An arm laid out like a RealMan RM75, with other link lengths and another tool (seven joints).
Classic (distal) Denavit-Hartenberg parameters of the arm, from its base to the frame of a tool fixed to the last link. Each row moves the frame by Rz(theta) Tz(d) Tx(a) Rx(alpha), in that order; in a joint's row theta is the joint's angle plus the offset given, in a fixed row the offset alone. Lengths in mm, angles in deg.
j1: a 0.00  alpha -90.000  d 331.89  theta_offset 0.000
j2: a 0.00  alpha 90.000  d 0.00  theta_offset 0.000
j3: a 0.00  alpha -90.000  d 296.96  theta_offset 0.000
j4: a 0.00  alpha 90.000  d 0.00  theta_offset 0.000
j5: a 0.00  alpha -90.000  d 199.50  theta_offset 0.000
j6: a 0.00  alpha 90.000  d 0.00  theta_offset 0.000
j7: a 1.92  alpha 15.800  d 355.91  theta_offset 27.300
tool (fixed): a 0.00  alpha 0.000  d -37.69  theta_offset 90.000
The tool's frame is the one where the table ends.
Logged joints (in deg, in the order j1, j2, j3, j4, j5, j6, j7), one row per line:
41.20 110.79 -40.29 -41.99 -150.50 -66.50 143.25
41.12 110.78 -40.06 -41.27 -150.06 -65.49 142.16
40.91 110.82 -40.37 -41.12 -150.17 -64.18 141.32
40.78 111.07 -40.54 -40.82 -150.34 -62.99 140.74
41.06 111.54 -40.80 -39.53 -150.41 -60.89 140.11
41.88 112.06 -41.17 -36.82 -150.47 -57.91 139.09
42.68 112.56 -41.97 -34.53 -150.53 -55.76 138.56
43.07 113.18 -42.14 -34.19 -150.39 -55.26 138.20
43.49 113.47 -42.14 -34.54 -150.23 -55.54 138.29
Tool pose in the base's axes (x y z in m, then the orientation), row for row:
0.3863 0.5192 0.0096 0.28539 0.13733 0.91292 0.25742
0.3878 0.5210 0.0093 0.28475 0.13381 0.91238 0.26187
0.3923 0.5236 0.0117 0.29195 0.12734 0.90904 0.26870
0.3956 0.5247 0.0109 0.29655 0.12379 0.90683 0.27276
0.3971 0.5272 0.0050 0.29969 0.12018 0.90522 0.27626
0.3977 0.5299 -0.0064 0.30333 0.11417 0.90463 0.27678
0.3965 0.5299 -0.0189 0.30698 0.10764 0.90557 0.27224
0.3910 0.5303 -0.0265 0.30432 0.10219 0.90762 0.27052
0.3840 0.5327 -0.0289 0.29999 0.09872 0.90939 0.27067
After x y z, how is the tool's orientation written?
As a quaternion, w x y z.
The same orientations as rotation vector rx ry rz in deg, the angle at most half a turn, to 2 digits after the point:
21.04 139.87 39.44
20.51 139.83 40.13
19.45 138.81 41.03
18.86 138.16 41.56
18.28 137.70 42.02
17.34 137.36 42.03
16.31 137.25 41.26
15.51 137.74 41.05
15.01 138.31 41.17

